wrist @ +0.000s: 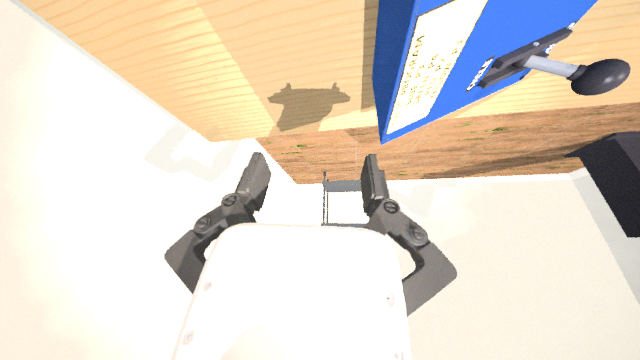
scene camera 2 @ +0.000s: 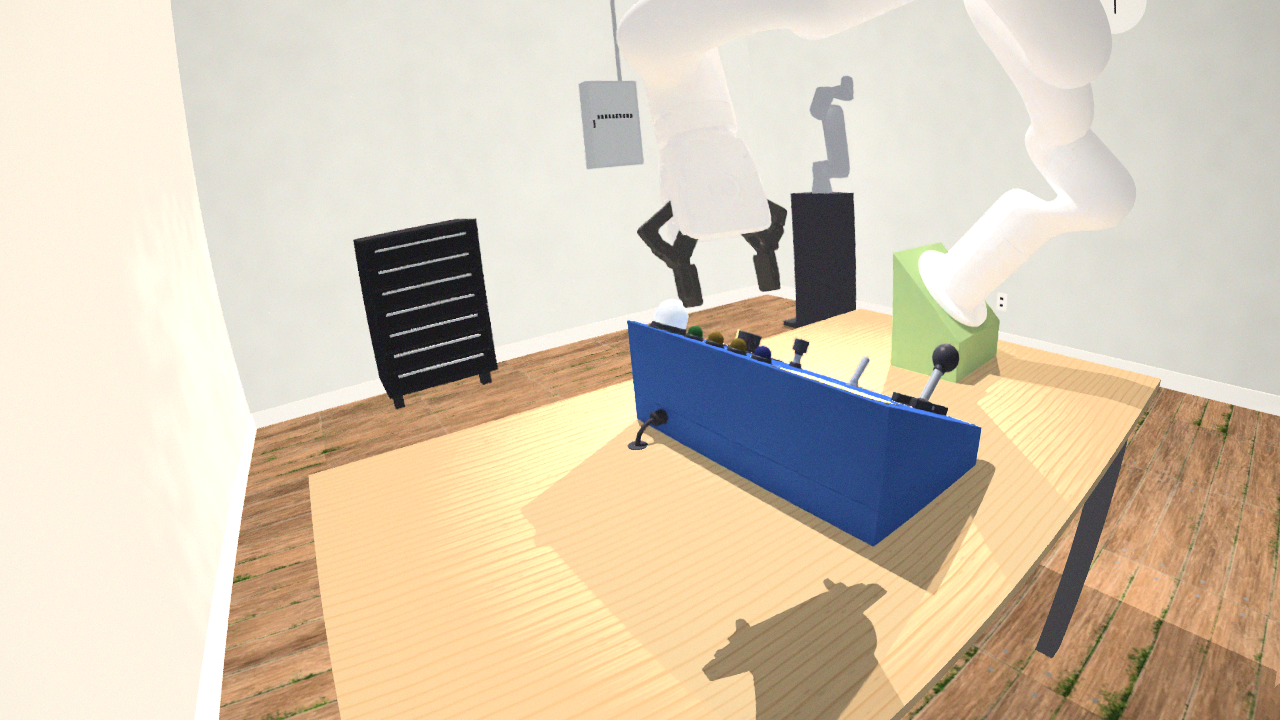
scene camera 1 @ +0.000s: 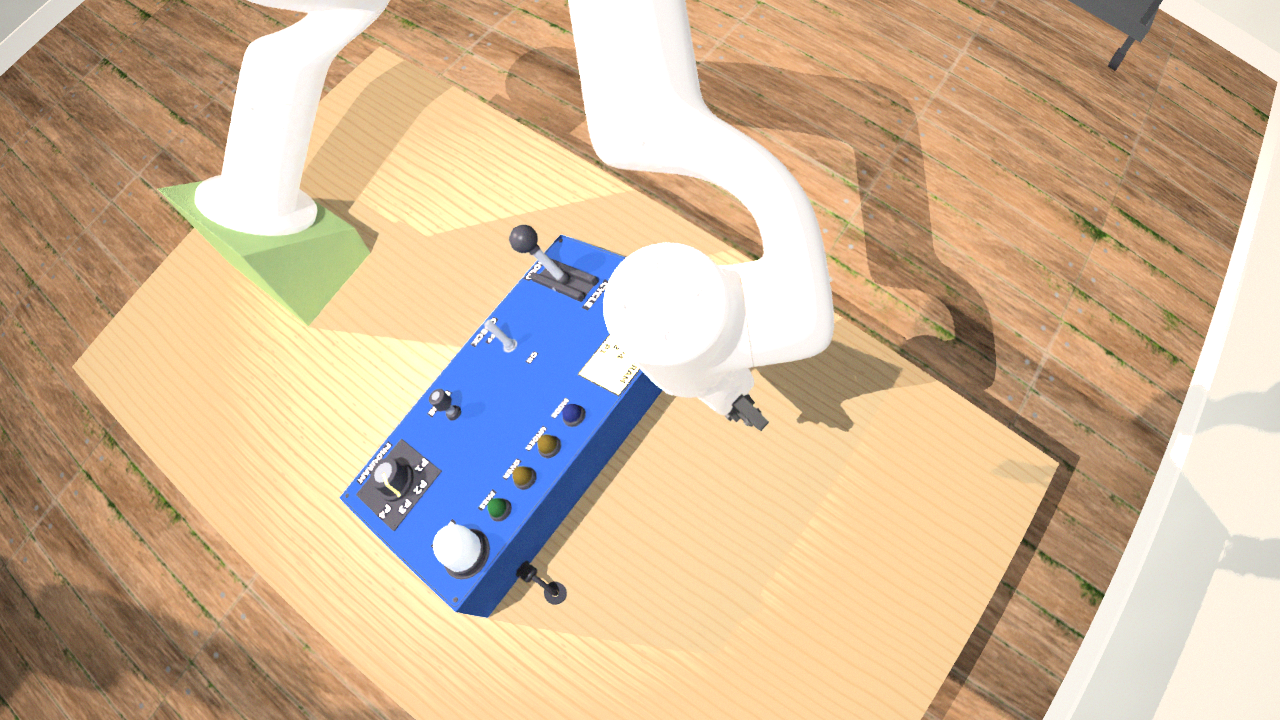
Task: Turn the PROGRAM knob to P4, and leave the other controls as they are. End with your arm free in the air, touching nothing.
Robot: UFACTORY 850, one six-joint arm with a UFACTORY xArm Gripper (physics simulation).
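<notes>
The black PROGRAM knob [scene camera 1: 392, 480] [scene camera 2: 750, 340] stands on a dark plate at one end of the blue control box [scene camera 1: 487, 407] [scene camera 2: 769, 429] [wrist: 392, 45]. In scene camera 1 its pale pointer line seems to face P3, though the exact setting is hard to read. It does not show in the wrist view. My gripper [scene camera 1: 750, 413] [scene camera 2: 729, 296] [wrist: 314, 163] is open and empty. It hangs in the air above and beside the box's tall side, well away from the knob, and touches nothing.
A ball-topped lever [scene camera 1: 524, 239] [scene camera 2: 945, 358] [wrist: 600, 76], a silver toggle [scene camera 1: 501, 335] [scene camera 2: 859, 370], a black-capped switch [scene camera 1: 443, 402] [scene camera 2: 800, 349], several small lamps and a white dome [scene camera 1: 459, 548] [scene camera 2: 670, 314] stand on the box. A black hooked part [scene camera 1: 542, 582] [scene camera 2: 648, 429] sticks out of its side.
</notes>
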